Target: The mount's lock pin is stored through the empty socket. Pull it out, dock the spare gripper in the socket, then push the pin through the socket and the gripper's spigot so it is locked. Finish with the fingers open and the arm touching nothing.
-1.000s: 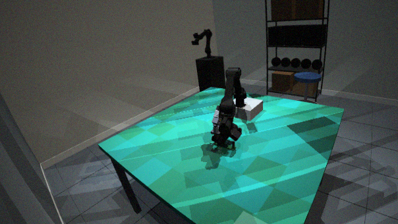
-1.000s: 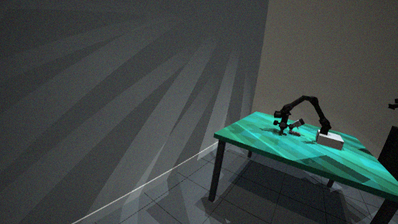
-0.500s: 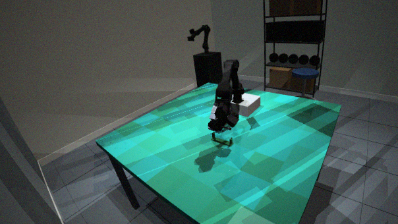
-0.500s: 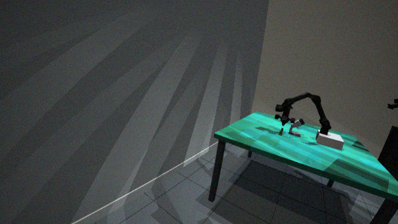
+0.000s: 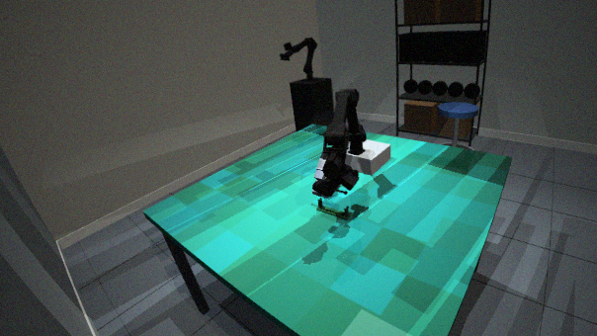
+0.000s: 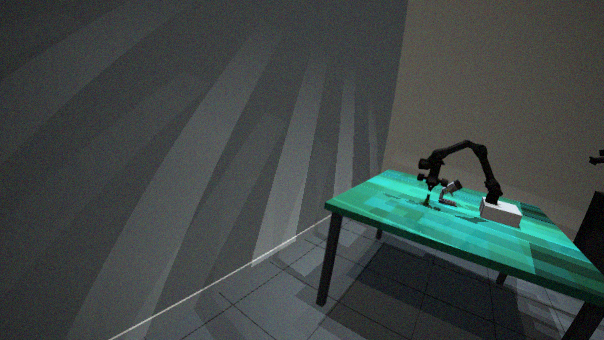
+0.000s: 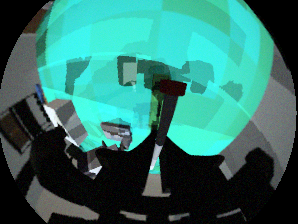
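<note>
The olive mount lies 50 mm below my gripper tip and 10 mm to the left of it. Round my gripper tip: spare gripper (130 mm to the right, 120 mm behind, 40 mm above); then grey mount (120 mm to the right, 90 mm behind, 20 mm below).
</note>
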